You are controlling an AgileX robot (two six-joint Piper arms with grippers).
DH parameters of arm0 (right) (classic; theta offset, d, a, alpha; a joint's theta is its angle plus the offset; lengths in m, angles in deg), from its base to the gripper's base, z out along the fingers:
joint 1: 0 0.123 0 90
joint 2: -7.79 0 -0.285 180
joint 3: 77.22 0 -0.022 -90
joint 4: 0 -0.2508 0 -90
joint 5: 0 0 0.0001 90
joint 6: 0 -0.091 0 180
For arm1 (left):
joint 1: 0 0.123 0 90
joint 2: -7.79 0 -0.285 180
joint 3: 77.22 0 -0.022 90
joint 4: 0 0.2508 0 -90
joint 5: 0 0 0.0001 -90
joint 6: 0 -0.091 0 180
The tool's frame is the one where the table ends.
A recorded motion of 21 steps. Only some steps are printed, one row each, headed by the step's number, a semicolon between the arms.
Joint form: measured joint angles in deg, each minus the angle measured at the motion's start. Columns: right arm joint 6, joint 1, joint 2, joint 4, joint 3, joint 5; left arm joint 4, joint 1, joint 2, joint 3, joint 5, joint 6.
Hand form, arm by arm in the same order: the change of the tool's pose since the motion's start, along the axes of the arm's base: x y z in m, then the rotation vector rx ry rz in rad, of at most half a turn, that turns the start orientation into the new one. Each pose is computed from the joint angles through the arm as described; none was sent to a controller.
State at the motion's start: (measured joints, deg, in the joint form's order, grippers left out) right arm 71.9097 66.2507 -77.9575 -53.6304 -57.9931 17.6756; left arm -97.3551 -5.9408 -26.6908 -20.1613 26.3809 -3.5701
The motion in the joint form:
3: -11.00 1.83 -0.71 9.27 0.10 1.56; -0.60 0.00 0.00 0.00 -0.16 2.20
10: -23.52 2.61 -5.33 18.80 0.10 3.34; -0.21 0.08 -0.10 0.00 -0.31 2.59
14: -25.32 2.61 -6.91 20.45 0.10 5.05; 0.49 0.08 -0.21 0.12 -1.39 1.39
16: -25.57 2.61 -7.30 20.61 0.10 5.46; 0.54 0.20 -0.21 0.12 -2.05 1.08
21: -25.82 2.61 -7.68 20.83 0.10 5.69; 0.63 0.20 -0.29 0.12 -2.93 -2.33
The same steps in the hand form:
3: -0.0089 0.0082 0.0006 0.0552 0.0037 0.0452; 0.0002 0.0003 0.0004 -0.0428 0.0218 0.0017
10: -0.0082 0.0284 -0.0205 0.0658 0.0532 0.0816; 0.0006 0.0005 -0.0001 -0.0416 0.0267 0.0054
14: -0.0055 0.0336 -0.0270 0.0685 0.0495 0.0752; 0.0019 0.0019 -0.0017 -0.0106 0.0204 0.0246
16: -0.0048 0.0348 -0.0288 0.0688 0.0495 0.0724; 0.0025 0.0030 -0.0018 -0.0047 0.0188 0.0382
21: -0.0043 0.0361 -0.0307 0.0666 0.0503 0.0716; 0.0034 0.0042 -0.0022 0.0488 -0.0086 0.0549

